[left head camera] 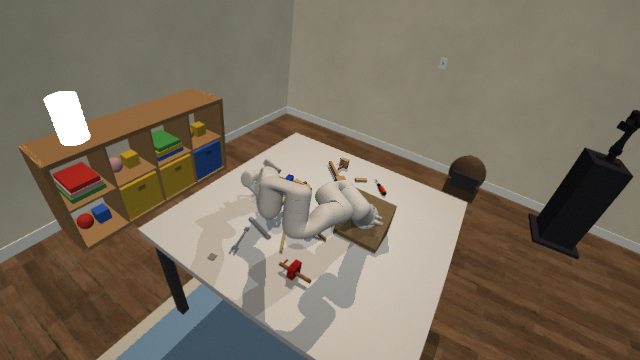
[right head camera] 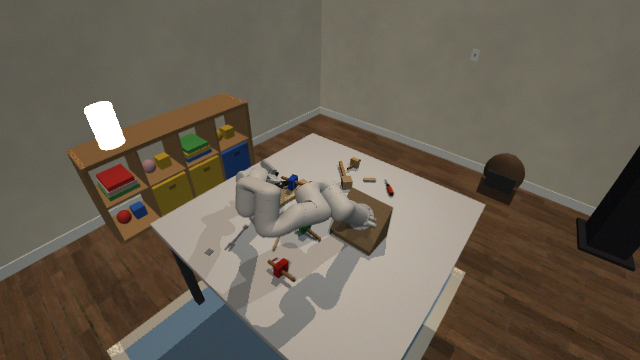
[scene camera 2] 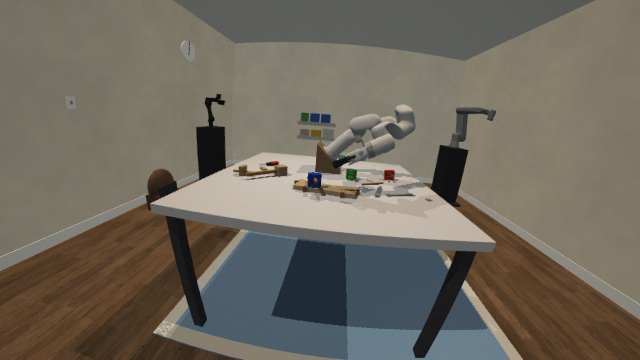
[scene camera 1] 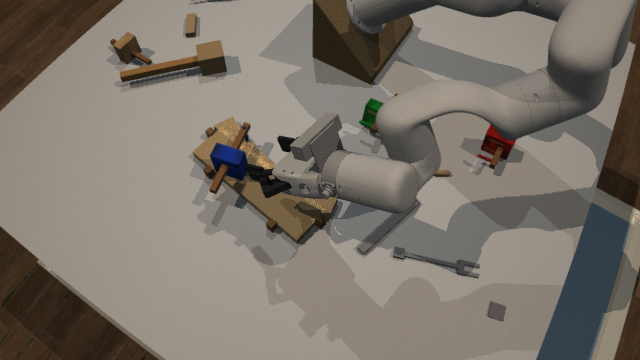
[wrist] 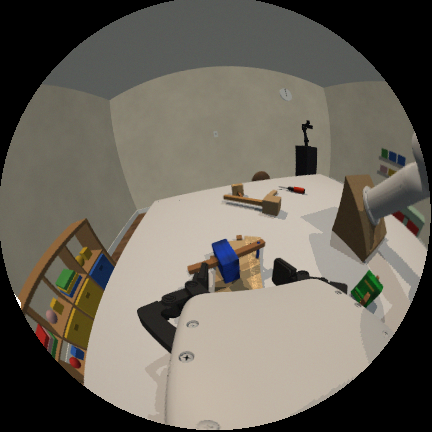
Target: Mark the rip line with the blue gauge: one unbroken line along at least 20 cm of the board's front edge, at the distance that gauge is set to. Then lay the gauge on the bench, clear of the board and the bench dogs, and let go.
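Frame: origin at the arm's base, x ahead, y left, z up, level; centimetres.
Seen in the pictures: gripper, fingertip midpoint: (right head camera: 282, 179) (scene camera 2: 334, 165) (scene camera 1: 265, 157) (wrist: 241, 272); arm's base, origin of the base link: (right head camera: 360, 217) (scene camera 2: 329, 153) (scene camera 1: 366, 8) (wrist: 370, 205).
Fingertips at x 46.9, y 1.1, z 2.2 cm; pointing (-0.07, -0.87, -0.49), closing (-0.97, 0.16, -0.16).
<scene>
Pixels of each thing's top centre, then the offset from my fingertips to it. "*": a spot on its surface instead.
- blue gauge, middle of its top: (wrist: 226, 247) (scene camera 1: 227, 150) (scene camera 2: 314, 173) (right head camera: 293, 177) dx +0.1, dy -9.1, dz -4.6 cm
- tan board, middle of its top: (wrist: 244, 290) (scene camera 1: 262, 174) (scene camera 2: 326, 186) (right head camera: 289, 193) dx -1.4, dy -2.8, dz -11.2 cm
- dog, middle of its top: (scene camera 1: 271, 222) dx +7.2, dy +4.4, dz -10.7 cm
- green gauge, middle of its top: (scene camera 1: 384, 100) (wrist: 378, 274) (right head camera: 309, 223) (scene camera 2: 351, 168) dx -27.2, dy +12.6, dz -6.7 cm
- red gauge, middle of its top: (scene camera 1: 505, 130) (left head camera: 296, 266) (right head camera: 282, 264) (scene camera 2: 389, 169) dx -32.7, dy +38.7, dz -6.7 cm
- mallet, surface spot: (scene camera 1: 211, 57) * dx -20.8, dy -28.0, dz -7.8 cm
- plain wooden gauge, middle of its top: (scene camera 1: 126, 40) (wrist: 237, 184) (scene camera 2: 244, 165) (right head camera: 354, 159) (left head camera: 344, 160) dx -15.8, dy -50.2, dz -7.6 cm
- grey bar, middle of its top: (scene camera 1: 389, 223) (left head camera: 259, 226) dx -4.0, dy +24.8, dz -12.1 cm
- forked grey tool, middle of its top: (scene camera 1: 437, 260) (left head camera: 239, 239) (right head camera: 237, 236) dx -1.3, dy +36.1, dz -12.3 cm
The blue gauge (scene camera 1: 229, 161) (wrist: 226, 261) (scene camera 2: 314, 180) (right head camera: 293, 182) sits at one end of the tan board (scene camera 1: 295, 225) (wrist: 252, 272), its brown stem lying across the board and a small blue pin near the stem's far end. Brown bench dogs stand round the board, such as one dog (scene camera 1: 271, 224) by its long edge. My gripper (scene camera 1: 270, 158) (wrist: 241, 272) is open and empty, above the board and behind the gauge; in the wrist view one black fingertip overlaps the stem's near side, and contact is unclear. I cannot make out a marked line.
A green gauge (scene camera 1: 371, 114) (wrist: 367, 288) and a red gauge (scene camera 1: 498, 141) (left head camera: 294, 269) lie under or beside the arm. A mallet (scene camera 1: 211, 57), a plain wooden gauge (scene camera 1: 127, 47), a grey bar (scene camera 1: 390, 227) and a forked grey tool (scene camera 1: 435, 262) lie around. The arm stands on a brown wedge (scene camera 1: 345, 45).
</scene>
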